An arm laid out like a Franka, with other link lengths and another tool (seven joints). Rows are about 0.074 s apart.
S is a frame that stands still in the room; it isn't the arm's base.
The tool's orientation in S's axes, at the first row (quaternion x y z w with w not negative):
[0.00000 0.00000 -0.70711 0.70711]
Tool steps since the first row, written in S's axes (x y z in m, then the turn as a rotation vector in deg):
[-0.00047 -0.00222 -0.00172 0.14 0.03 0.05]
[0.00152 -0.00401 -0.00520 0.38 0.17 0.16]
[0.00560 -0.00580 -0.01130 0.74 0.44 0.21]
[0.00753 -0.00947 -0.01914 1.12 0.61 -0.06]
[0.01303 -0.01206 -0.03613 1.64 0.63 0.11]
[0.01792 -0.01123 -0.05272 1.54 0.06 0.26]
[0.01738 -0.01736 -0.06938 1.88 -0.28 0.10]
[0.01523 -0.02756 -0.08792 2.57 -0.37 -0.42]
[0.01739 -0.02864 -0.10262 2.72 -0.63 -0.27]
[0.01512 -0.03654 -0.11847 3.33 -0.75 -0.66]
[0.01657 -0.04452 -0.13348 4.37 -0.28 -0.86]
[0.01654 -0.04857 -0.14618 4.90 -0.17 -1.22]
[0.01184 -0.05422 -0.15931 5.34 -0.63 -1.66]
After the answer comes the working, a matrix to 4 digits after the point.
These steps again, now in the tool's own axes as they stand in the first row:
[0.00222 -0.00047 -0.00172 -0.03 0.14 0.05]
[0.00401 0.00152 -0.00520 -0.17 0.38 0.16]
[0.00580 0.00560 -0.01130 -0.44 0.74 0.21]
[0.00947 0.00753 -0.01914 -0.61 1.12 -0.06]
[0.01206 0.01303 -0.03613 -0.63 1.64 0.11]
[0.01123 0.01792 -0.05272 -0.06 1.54 0.26]
[0.01736 0.01738 -0.06938 0.28 1.88 0.10]
[0.02756 0.01523 -0.08792 0.37 2.57 -0.42]
[0.02864 0.01739 -0.10262 0.63 2.72 -0.27]
[0.03654 0.01512 -0.11847 0.75 3.33 -0.66]
[0.04452 0.01657 -0.13348 0.28 4.37 -0.86]
[0.04857 0.01654 -0.14618 0.17 4.90 -1.22]
[0.05422 0.01184 -0.15931 0.63 5.34 -1.66]

The tool's axes in the first row as the columns of a matrix, in S's axes (rounded; the answer above uses it unrounded):
[0.0000 1.0000 0.0000]
[-1.0000 0.0000 0.0000]
[0.0000 0.0000 1.0000]

